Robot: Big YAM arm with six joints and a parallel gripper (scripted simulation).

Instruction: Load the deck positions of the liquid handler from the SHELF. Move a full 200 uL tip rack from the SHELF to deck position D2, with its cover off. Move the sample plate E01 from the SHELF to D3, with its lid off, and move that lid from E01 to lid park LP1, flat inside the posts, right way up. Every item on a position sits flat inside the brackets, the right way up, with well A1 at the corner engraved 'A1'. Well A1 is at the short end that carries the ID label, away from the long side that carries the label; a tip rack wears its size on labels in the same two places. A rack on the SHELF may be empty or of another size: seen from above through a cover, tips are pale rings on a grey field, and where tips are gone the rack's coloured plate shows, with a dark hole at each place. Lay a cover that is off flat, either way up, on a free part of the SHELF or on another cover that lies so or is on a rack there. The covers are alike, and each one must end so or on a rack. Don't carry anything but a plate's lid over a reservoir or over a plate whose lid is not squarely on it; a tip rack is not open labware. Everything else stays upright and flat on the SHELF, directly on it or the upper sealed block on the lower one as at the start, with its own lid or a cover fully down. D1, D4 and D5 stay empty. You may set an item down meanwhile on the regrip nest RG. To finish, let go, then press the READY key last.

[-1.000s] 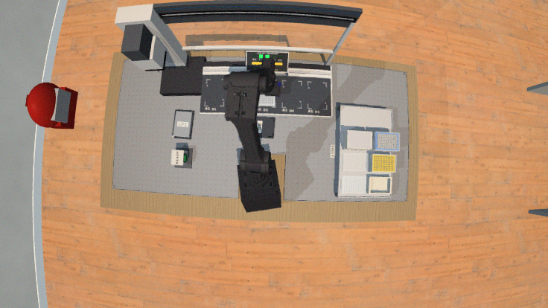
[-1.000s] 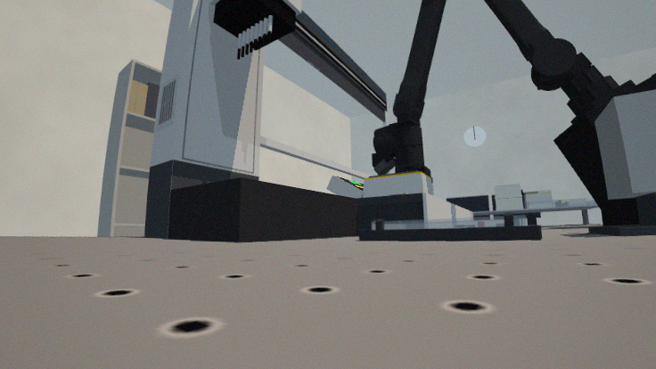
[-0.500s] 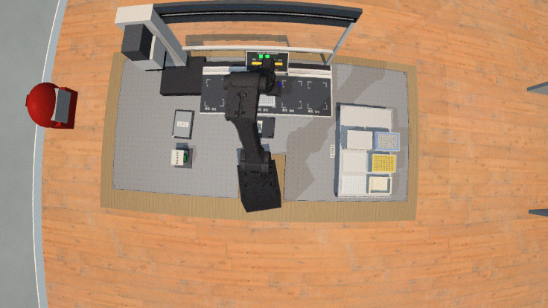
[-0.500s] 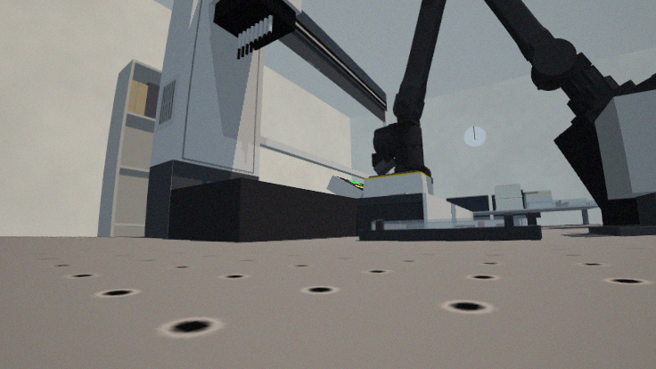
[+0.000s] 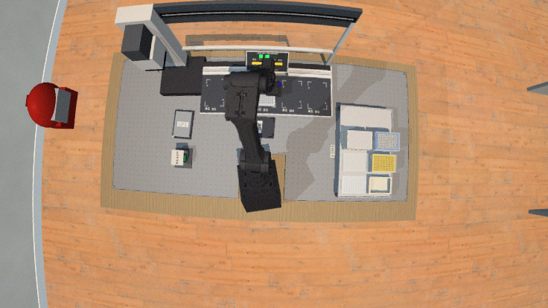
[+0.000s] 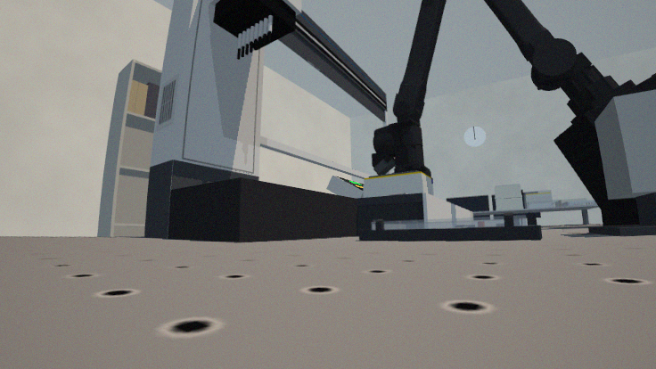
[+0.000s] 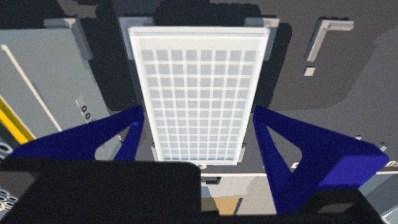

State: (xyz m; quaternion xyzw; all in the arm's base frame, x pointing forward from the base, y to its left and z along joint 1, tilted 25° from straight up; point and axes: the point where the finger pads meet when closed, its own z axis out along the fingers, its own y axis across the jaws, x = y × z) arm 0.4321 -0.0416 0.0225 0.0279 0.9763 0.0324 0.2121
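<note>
Right now the sample plate is 1 cm below my hand. The rest, counted from my hand: regrip nest RG 16 cm behind, 3 cm to the left, 7 cm below; then shelf label 28 cm behind, 33 cm to the right, 7 cm below; then yellow tip rack 12 cm to the left, 3 cm above.
</note>
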